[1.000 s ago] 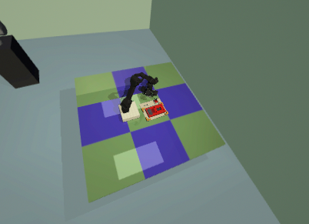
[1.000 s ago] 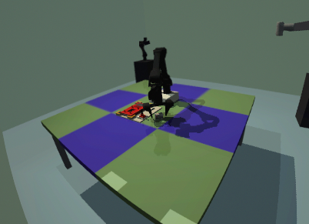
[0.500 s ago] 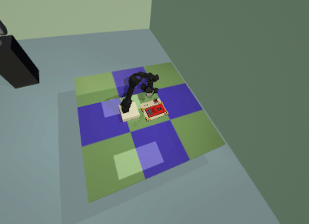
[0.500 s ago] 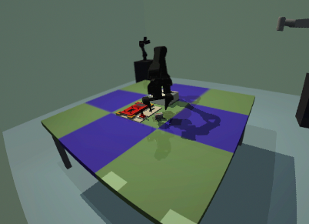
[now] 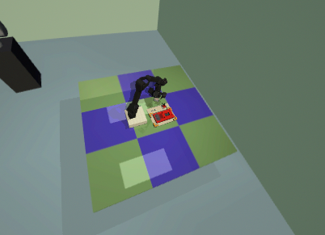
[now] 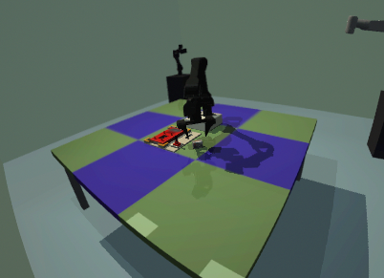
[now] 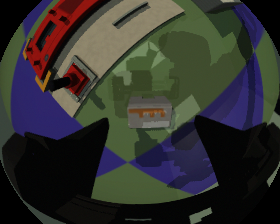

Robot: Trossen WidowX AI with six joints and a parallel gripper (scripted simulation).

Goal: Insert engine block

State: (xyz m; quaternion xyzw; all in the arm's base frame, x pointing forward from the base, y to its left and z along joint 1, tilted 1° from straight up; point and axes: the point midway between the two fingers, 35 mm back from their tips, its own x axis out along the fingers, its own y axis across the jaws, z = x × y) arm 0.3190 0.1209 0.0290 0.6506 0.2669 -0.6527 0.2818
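My gripper tip is 40 mm above the engine block.
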